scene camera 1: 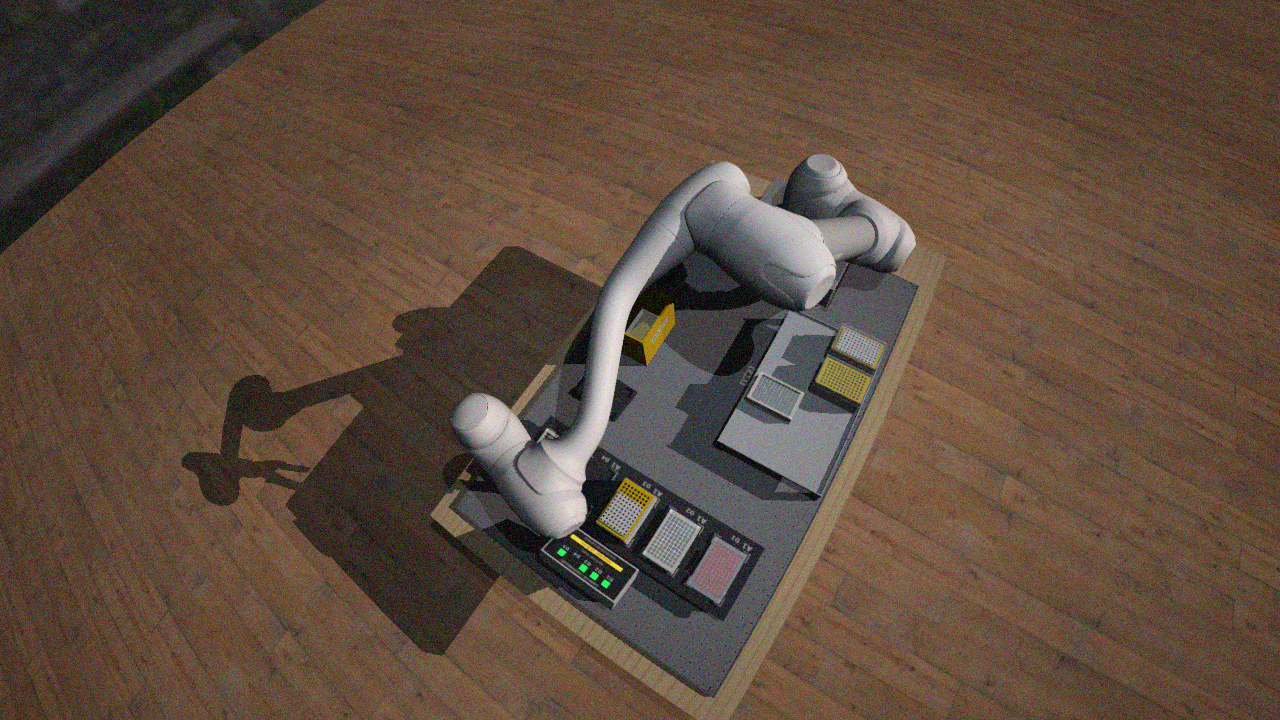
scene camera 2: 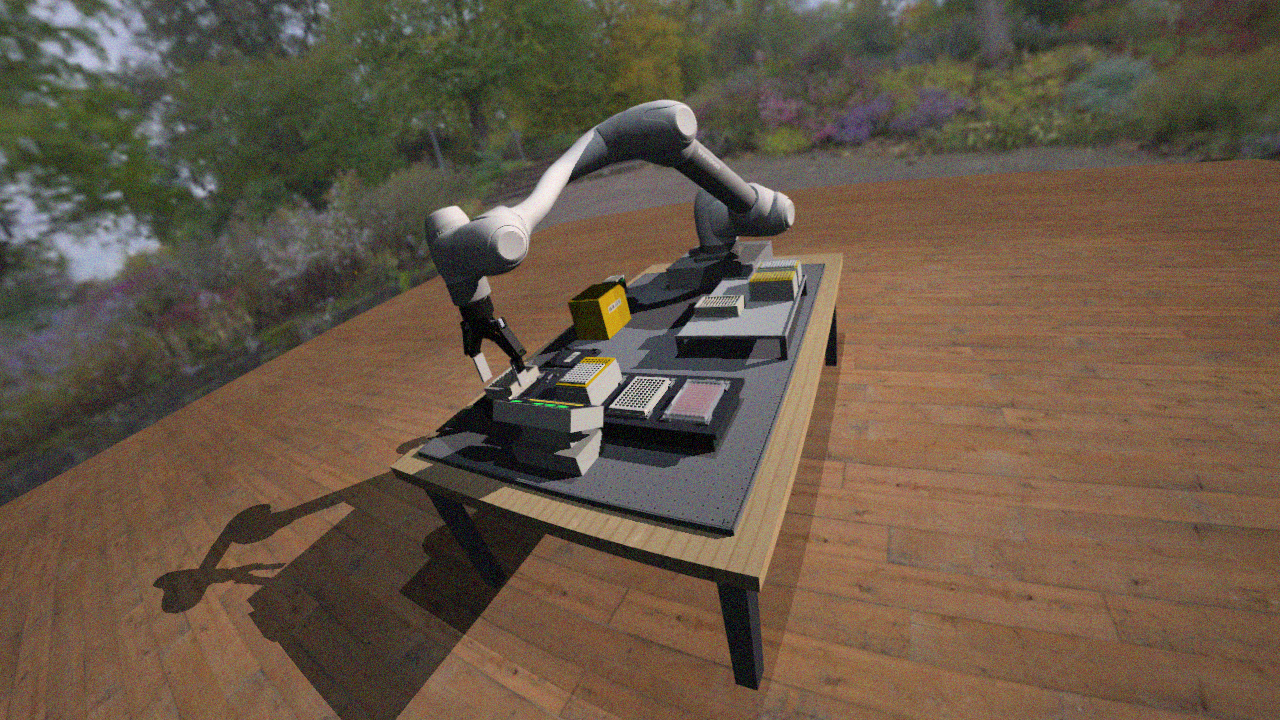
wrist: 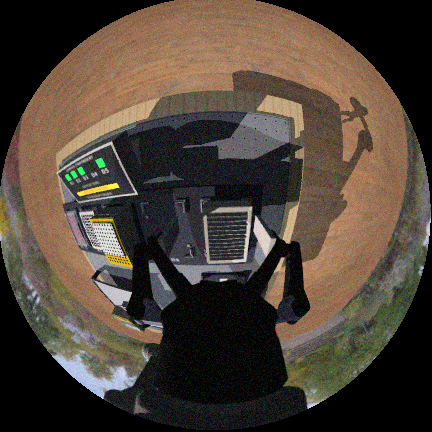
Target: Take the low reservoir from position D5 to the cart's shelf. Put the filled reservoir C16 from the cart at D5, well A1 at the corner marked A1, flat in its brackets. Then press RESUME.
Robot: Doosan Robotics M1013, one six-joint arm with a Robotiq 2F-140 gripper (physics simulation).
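Pixels of known places: gripper, fingertip midpoint: [scene camera 2: 505, 381] [wrist: 216, 223]; arm's base at its link origin: [scene camera 2: 721, 254].
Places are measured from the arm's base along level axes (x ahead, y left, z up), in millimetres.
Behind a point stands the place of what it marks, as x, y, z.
The low reservoir [scene camera 2: 512, 385] @(1001, -297, 2) [wrist: 227, 235] @(961, -335, -6), a pale-framed tray with dark ribs, sits at D5, the deck's far end; the arm mostly hides it in scene camera 1. My gripper [scene camera 2: 503, 365] @(999, -317, 12) [wrist: 216, 223] @(999, -317, 12) is open and empty, pointing down just above it, with one finger beyond its outer side and the other over the D4 side. A pale-framed tray [scene camera 1: 775, 395] @(564, 115, 12) [scene camera 2: 718, 306] @(603, 121, 12), which looks like reservoir C16, lies on the cart [scene camera 1: 776, 447] @(678, 169, -20) [scene camera 2: 751, 324] @(663, 217, -19); its label is unreadable. The status panel [scene camera 1: 588, 566] @(1135, -93, 47) [scene camera 2: 547, 416] @(1178, -57, 49) [wrist: 97, 172] @(1126, -141, 44) shows several green lights, D4's dark, and a yellow bar. I cannot make out RESUME.
A yellow-framed rack [scene camera 1: 626, 510] @(985, -81, 36) [scene camera 2: 588, 376] @(1013, -62, 36) [wrist: 107, 240] @(996, -92, 37) stands at D3, a white plate [scene camera 1: 672, 540] @(993, 39, -19) [scene camera 2: 640, 395] @(1004, 42, -15) at D2 and a pink plate [scene camera 1: 717, 569] @(1006, 160, -15) [scene camera 2: 696, 400] @(1016, 165, -17) at D1. Two racks stand at the cart's outer edge. A yellow box [scene camera 1: 650, 340] @(562, -242, 19) [scene camera 2: 601, 311] @(593, -246, 17) stands behind the deck.
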